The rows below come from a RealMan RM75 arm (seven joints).
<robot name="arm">
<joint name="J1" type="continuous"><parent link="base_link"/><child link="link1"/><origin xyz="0 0 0.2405" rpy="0 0 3.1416"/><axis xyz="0 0 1"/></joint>
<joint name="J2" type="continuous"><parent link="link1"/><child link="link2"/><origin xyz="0 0 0" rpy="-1.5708 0 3.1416"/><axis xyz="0 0 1"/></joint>
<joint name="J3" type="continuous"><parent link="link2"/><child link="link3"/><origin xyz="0 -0.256 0" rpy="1.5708 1.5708 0"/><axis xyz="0 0 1"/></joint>
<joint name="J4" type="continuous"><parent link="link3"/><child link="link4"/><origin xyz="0 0 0" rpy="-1.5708 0 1.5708"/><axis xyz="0 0 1"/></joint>
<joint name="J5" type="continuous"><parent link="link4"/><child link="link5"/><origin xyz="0 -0.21 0" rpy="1.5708 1.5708 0"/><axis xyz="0 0 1"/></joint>
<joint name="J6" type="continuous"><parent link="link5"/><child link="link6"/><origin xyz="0 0 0" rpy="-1.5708 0 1.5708"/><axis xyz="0 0 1"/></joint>
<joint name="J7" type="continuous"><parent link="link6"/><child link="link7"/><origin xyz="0 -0.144 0" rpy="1.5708 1.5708 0"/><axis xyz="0 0 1"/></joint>
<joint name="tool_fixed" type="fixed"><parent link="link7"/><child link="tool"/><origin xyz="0 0 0" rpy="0 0 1.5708"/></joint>
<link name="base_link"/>
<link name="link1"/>
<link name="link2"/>
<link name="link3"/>
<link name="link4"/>
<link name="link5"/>
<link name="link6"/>
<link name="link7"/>
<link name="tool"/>
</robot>
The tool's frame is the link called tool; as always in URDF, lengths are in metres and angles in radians. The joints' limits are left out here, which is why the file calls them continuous.
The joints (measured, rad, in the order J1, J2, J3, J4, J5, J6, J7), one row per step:
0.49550, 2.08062, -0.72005, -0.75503, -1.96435, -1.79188, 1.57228
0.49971, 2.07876, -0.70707, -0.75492, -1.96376, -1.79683, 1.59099
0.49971, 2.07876, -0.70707, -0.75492, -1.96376, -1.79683, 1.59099
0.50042, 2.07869, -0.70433, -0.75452, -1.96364, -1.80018, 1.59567
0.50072, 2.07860, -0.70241, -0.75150, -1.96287, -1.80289, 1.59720
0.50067, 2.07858, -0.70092, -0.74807, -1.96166, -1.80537, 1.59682
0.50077, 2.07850, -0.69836, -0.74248, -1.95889, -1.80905, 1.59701
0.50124, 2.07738, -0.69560, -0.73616, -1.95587, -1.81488, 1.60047
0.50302, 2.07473, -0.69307, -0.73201, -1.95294, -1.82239, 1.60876
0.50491, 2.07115, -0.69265, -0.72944, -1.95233, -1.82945, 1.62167
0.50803, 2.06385, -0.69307, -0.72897, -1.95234, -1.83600, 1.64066
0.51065, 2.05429, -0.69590, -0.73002, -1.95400, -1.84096, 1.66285
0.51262, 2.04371, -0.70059, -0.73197, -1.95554, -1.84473, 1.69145
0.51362, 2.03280, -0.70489, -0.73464, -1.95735, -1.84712, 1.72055
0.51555, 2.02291, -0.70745, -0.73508, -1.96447, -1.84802, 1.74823
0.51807, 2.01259, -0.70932, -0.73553, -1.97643, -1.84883, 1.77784
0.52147, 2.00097, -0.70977, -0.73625, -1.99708, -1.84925, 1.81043
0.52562, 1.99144, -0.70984, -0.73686, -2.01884, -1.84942, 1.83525
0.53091, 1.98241, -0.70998, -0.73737, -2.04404, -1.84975, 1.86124
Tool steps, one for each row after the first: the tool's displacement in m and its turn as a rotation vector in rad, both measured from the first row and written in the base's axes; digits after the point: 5 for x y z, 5 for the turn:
-0.00059, 0.00133, 0.00248, -0.00201, 0.00989, -0.01521
-0.00059, 0.00133, 0.00248, -0.00201, 0.00989, -0.01521
-0.00086, 0.00121, 0.00287, -0.00489, 0.01359, -0.01818
-0.00090, 0.00082, 0.00279, -0.00765, 0.01795, -0.02026
-0.00088, 0.00035, 0.00261, -0.00962, 0.02232, -0.02119
-0.00095, -0.00027, 0.00240, -0.01240, 0.03012, -0.02336
-0.00105, -0.00100, 0.00255, -0.01807, 0.03921, -0.02718
-0.00149, -0.00129, 0.00356, -0.02558, 0.04723, -0.03143
-0.00173, -0.00151, 0.00468, -0.03669, 0.05137, -0.03803
-0.00169, -0.00087, 0.00728, -0.04846, 0.05103, -0.04730
-0.00102, -0.00002, 0.01045, -0.06132, 0.04528, -0.05905
-0.00007, 0.00090, 0.01388, -0.07670, 0.03790, -0.07635
0.00130, 0.00185, 0.01755, -0.09024, 0.02931, -0.09586
0.00303, 0.00270, 0.02037, -0.10502, 0.01828, -0.11719
0.00518, 0.00349, 0.02314, -0.12193, 0.00334, -0.14115
0.00826, 0.00427, 0.02609, -0.14163, -0.01923, -0.16972
0.01091, 0.00500, 0.02832, -0.15804, -0.04226, -0.19189
0.01350, 0.00574, 0.03025, -0.17633, -0.06780, -0.21515

